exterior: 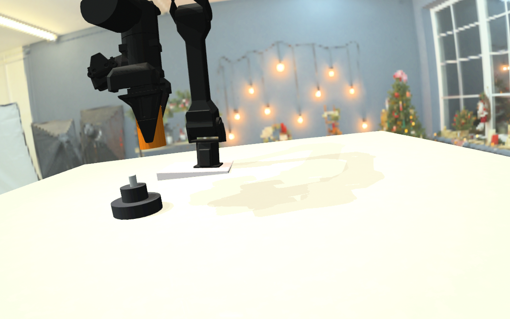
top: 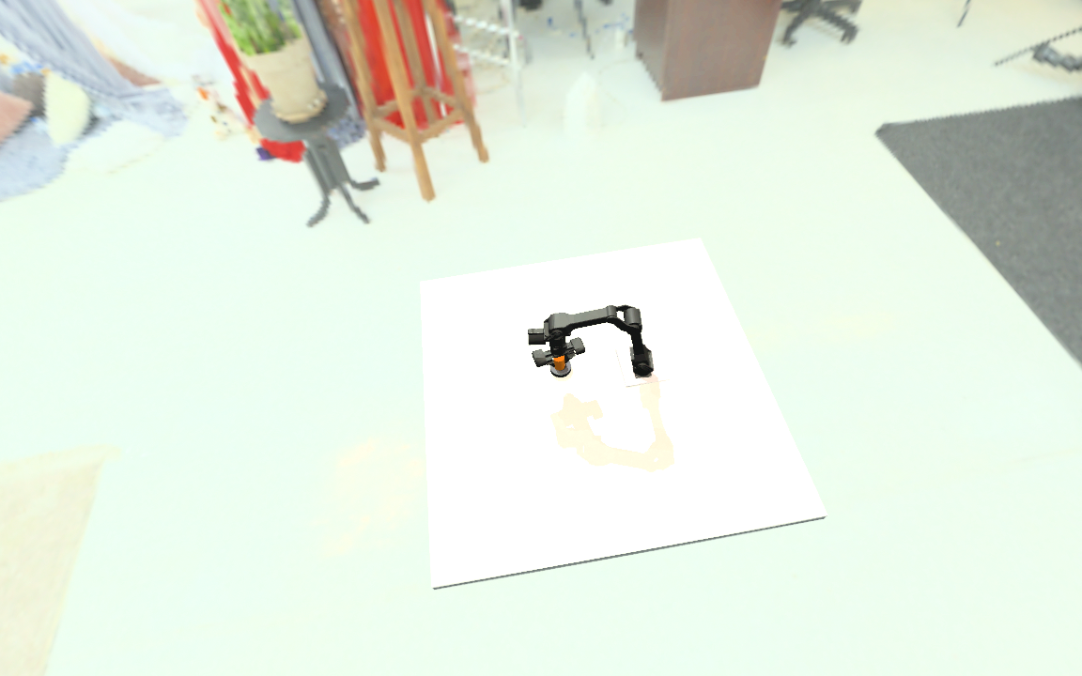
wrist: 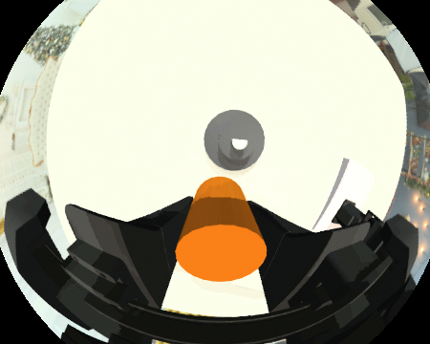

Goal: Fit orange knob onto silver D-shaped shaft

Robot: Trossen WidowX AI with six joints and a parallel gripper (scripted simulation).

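The pedestal lies 80 mm below my gripper tip, 50 mm to the right of it and 10 mm behind it. The rest, counted from my gripper tip: orange knob: 30 mm above.
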